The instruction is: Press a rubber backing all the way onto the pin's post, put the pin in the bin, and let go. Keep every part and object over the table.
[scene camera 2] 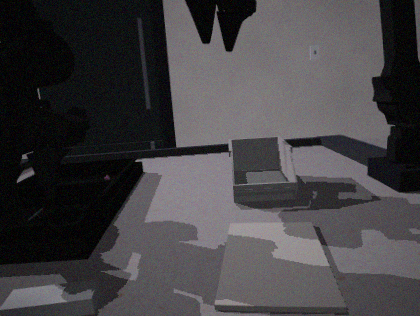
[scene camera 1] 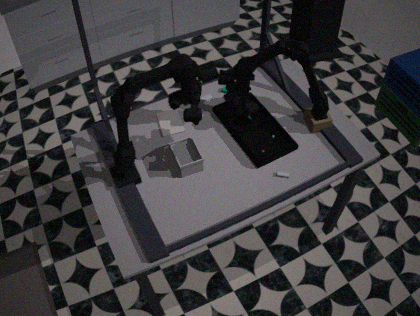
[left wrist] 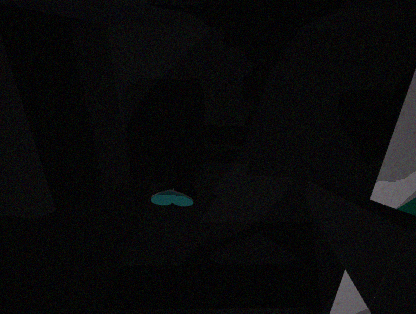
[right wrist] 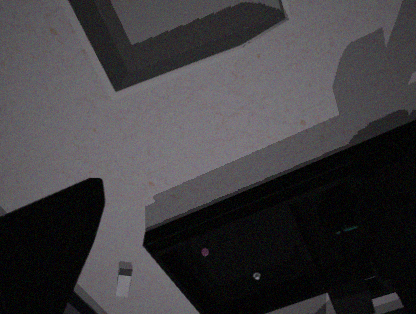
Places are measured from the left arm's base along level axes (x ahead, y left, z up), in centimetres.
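Where they show: left gripper, fingertip midpoint: (scene camera 2: 35,209) (scene camera 1: 240,110) (left wrist: 228,185); right gripper, fingertip midpoint: (scene camera 2: 218,48) (right wrist: 232,192); left arm's base, origin of the base link: (scene camera 1: 319,114); right arm's base, origin of the base link: (scene camera 2: 411,162) (scene camera 1: 125,172).
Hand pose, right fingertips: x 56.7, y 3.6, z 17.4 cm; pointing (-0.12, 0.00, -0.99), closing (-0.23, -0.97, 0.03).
Things, the pixels of their top centre, and the offset from my right fingertips.
- teal heart-shaped pin, middle of its top: (left wrist: 169,202) (right wrist: 349,232) (scene camera 2: 37,207) (scene camera 1: 248,115) dx -26.5, dy -14.3, dz -21.5 cm
- black tray, middle of its top: (left wrist: 43,201) (right wrist: 305,253) (scene camera 2: 61,184) (scene camera 1: 254,123) dx -27.0, dy -7.7, dz -19.9 cm
- small pink piece, middle of its top: (right wrist: 205,255) (scene camera 2: 106,175) (scene camera 1: 263,149) dx -26.4, dy +5.5, dz -22.1 cm
- small pale round piece, middle of its top: (right wrist: 257,278) (scene camera 1: 273,135) dx -33.5, dy -1.0, dz -22.4 cm
- grey bin, middle of its top: (scene camera 2: 258,145) (scene camera 1: 184,148) dx +5.6, dy +0.8, dz -16.1 cm
- flat pale board, middle of its top: (scene camera 2: 273,254) (scene camera 1: 170,121) dx +7.6, dy -21.7, dz -23.1 cm
- green block, middle of its top: (scene camera 1: 228,89) dx -23.1, dy -34.5, dz -22.3 cm
- small white block, middle of its top: (right wrist: 123,286) (scene camera 1: 283,174) dx -30.3, dy +19.1, dz -22.6 cm
- tan block, middle of its top: (scene camera 1: 319,114) dx -56.7, dy -3.6, dz -17.4 cm
A teal heart-shaped pin (scene camera 1: 249,117) (scene camera 2: 35,215) (left wrist: 172,200) (right wrist: 350,229) lies in the black tray (scene camera 1: 280,145) (scene camera 2: 75,252). A small pink piece (scene camera 1: 263,151) (scene camera 2: 107,177) (right wrist: 205,252) and a small pale round piece (scene camera 1: 273,136) (right wrist: 257,275) lie in its other part; I cannot tell which is rubber. The grey bin (scene camera 1: 192,168) (scene camera 2: 265,193) (right wrist: 200,57) stands left of the tray in scene camera 1. My left gripper (scene camera 1: 245,108) is open and low over the tray, around or just above the pin; darkness hides the exact gap. My right gripper (scene camera 1: 186,108) (scene camera 2: 218,47) is open and empty, high above the table.
A flat pale board (scene camera 1: 170,123) (scene camera 2: 280,280) lies behind the bin in scene camera 1. A green block (scene camera 1: 225,90) (left wrist: 408,206) lies beyond the tray. A small white block (scene camera 1: 281,174) (right wrist: 123,285) lies near the front edge. A tan block (scene camera 1: 318,123) is by the left arm's base.
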